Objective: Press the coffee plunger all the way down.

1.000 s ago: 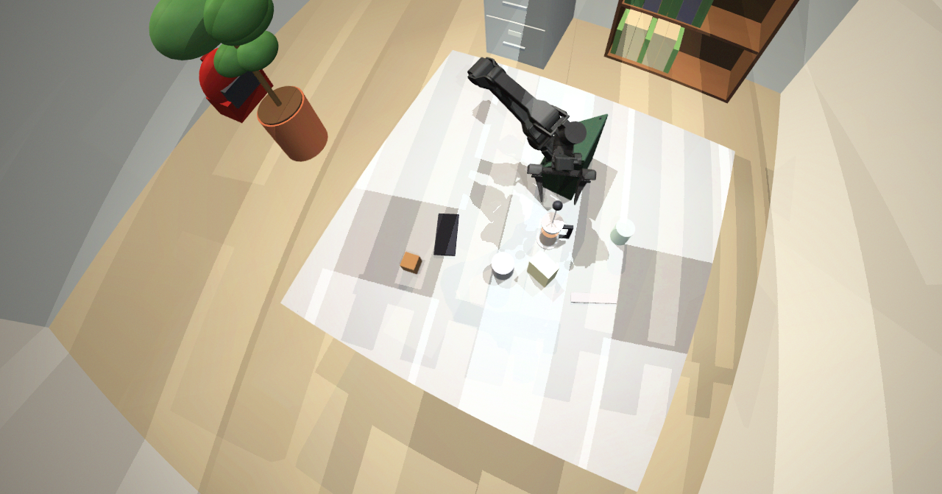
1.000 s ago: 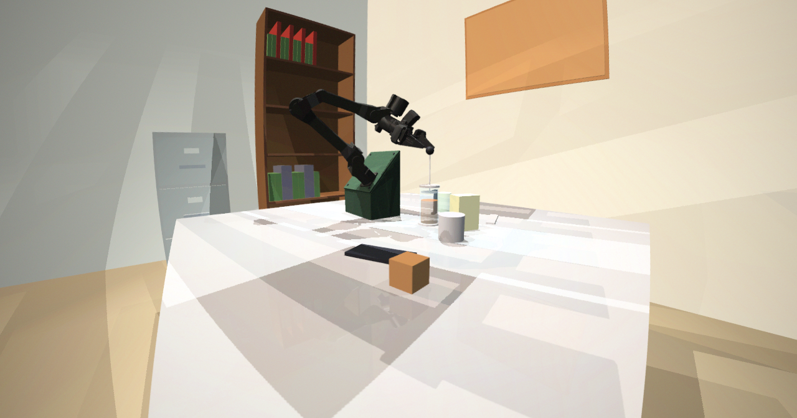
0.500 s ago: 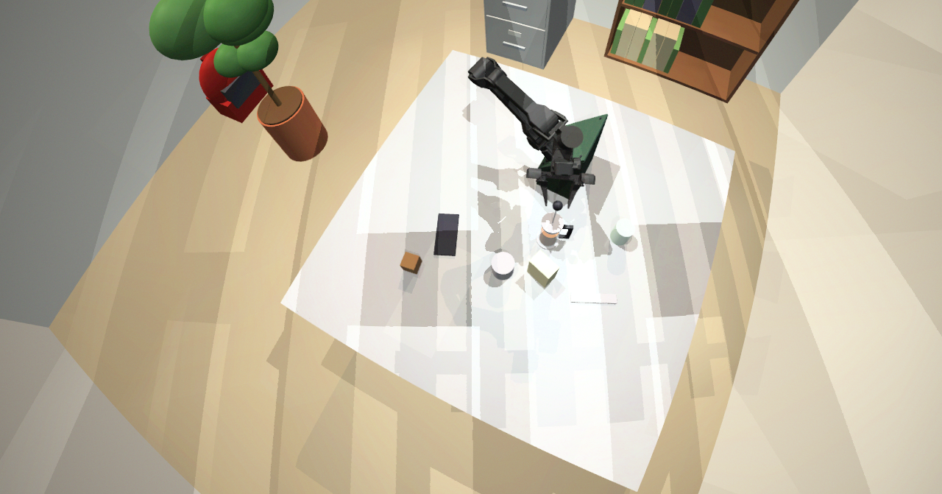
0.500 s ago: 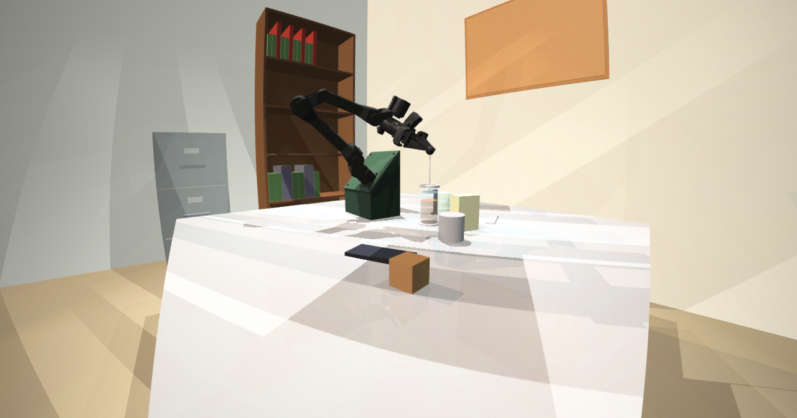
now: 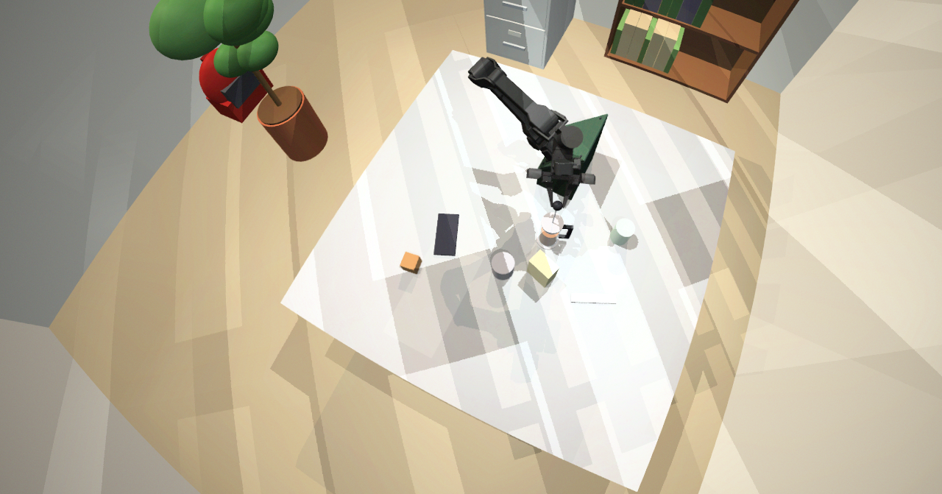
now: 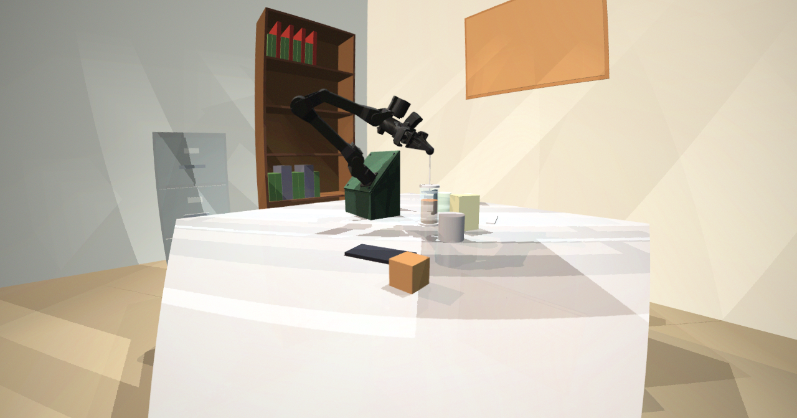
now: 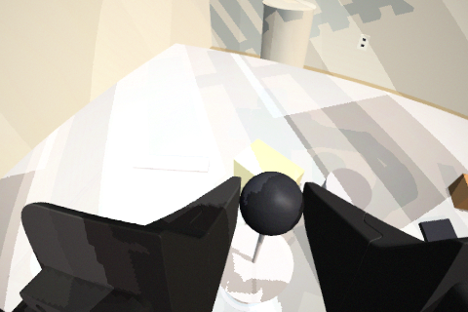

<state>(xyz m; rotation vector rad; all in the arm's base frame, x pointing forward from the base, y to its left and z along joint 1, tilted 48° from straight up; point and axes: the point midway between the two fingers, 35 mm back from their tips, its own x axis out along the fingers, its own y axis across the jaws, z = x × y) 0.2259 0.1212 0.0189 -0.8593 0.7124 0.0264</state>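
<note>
Right now the glass coffee press is 13 cm below my gripper tip, 1 cm to the left of it and 1 cm behind it. Also, from my gripper tip: dark slab: 32 cm to the right, 25 cm below, 12 cm ahead; then pale green cup: 22 cm to the left, 21 cm below, 11 cm behind.
</note>
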